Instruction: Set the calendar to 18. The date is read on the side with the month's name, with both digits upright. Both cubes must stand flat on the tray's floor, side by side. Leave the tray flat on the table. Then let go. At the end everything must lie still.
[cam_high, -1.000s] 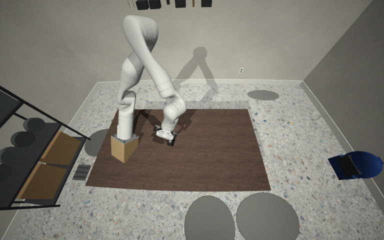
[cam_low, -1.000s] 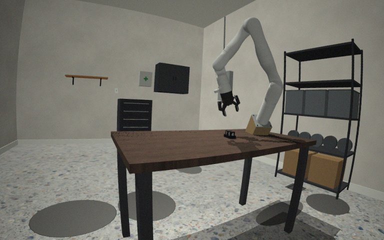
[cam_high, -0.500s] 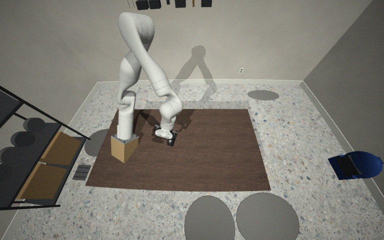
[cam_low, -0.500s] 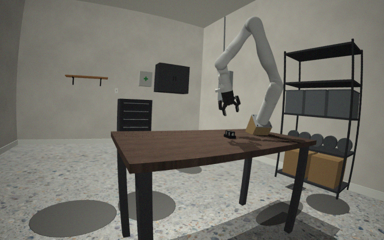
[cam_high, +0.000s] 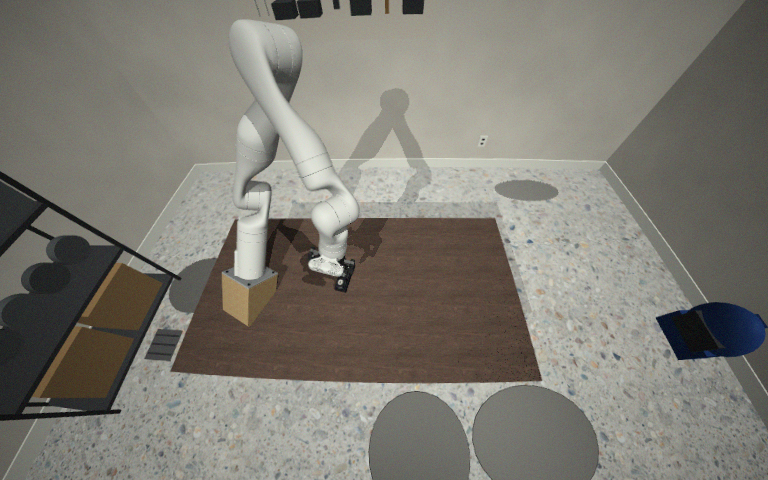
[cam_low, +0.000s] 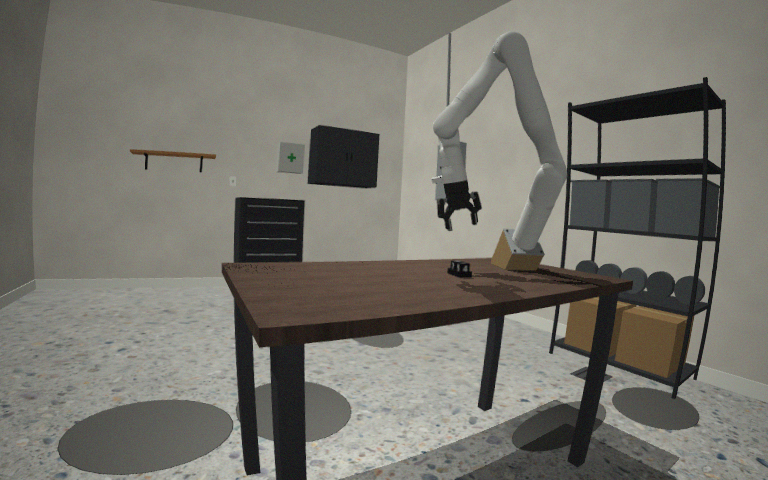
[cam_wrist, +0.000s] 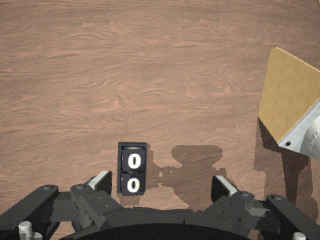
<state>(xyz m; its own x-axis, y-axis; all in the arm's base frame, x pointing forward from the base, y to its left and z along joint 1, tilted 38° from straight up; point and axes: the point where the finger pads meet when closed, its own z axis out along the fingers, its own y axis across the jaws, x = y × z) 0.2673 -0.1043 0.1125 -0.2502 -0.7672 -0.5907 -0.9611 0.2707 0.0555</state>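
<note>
My hand is 140 mm above the black calendar tray, 20 mm to the right of it and 10 mm short of it.
</note>
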